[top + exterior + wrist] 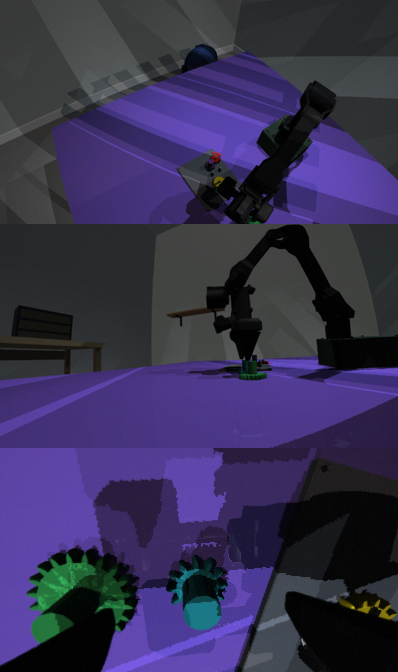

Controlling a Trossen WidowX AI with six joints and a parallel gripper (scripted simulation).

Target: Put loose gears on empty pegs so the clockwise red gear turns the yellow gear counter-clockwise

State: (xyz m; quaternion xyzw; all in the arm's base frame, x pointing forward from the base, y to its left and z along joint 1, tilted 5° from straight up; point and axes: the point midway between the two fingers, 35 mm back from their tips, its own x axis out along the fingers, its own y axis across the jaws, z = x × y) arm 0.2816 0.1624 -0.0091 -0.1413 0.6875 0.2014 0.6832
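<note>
My gripper tip is 2 cm above the teal gear. From my gripper tip the other things lie so: green gear 4 cm behind, 6 cm to the left, 2 cm below; then dark purple gear 2 cm ahead, 20 cm to the right, 2 cm below; then white arrow 10 cm to the right, 3 cm below.
</note>
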